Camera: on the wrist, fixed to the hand. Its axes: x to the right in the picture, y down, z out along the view.
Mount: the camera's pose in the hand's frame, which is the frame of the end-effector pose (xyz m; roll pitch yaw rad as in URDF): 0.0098 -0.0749 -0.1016 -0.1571 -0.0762 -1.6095
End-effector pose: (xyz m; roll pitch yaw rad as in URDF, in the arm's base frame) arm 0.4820 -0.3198 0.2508 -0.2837 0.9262 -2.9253
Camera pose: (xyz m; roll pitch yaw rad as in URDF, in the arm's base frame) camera 0.5145 -0.2099 0.1970 -1.1126 -0.2448 2.0564
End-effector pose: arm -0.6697 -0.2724 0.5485 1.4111 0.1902 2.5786
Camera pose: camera -0.7106 -0.3511 0.4582 -0.9371 1.2430 0.2488
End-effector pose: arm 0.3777 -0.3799 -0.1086 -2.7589 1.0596 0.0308
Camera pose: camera 0.4881 -0.3449 -0.0574 -2.2250 -0.1821 1.3508
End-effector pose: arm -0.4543 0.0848 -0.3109 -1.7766 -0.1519 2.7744
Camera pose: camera -0.4198 0.1617 -0.2164 2.3825 -1.2312 -1.3551
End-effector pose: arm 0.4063 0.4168 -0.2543 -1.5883 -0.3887 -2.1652
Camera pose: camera 0.3344 0.4895 -0.1796 1.6169 -1.1338 0.7535
